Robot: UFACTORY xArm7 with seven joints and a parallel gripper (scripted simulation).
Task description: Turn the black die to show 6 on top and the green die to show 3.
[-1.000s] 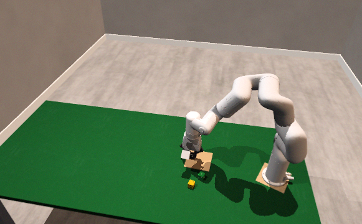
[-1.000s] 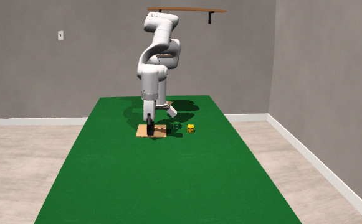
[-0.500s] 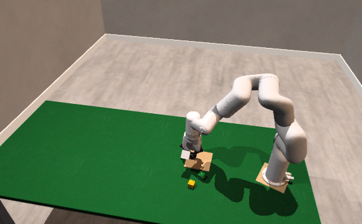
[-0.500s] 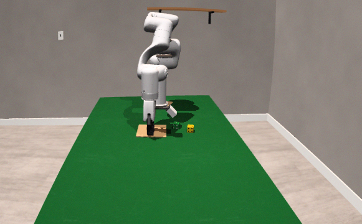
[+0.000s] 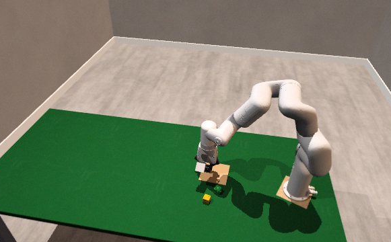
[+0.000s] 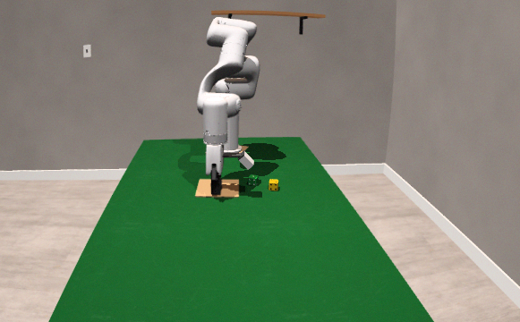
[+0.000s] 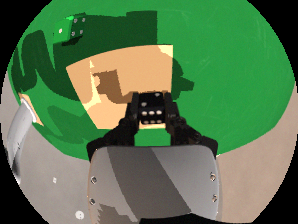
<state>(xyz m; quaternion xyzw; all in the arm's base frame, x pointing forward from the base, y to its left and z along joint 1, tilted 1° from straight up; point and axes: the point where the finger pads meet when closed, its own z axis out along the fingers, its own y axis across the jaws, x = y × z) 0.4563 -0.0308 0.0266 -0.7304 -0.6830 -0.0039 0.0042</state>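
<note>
The black die lies 1 cm below my hand. The rest, counted from my hand: green die: 12 cm to the left, 8 cm behind, 1 cm below; then tan mat: 4 cm behind, 3 cm below; then yellow die: 19 cm to the left, 4 cm behind, 1 cm below.
</note>
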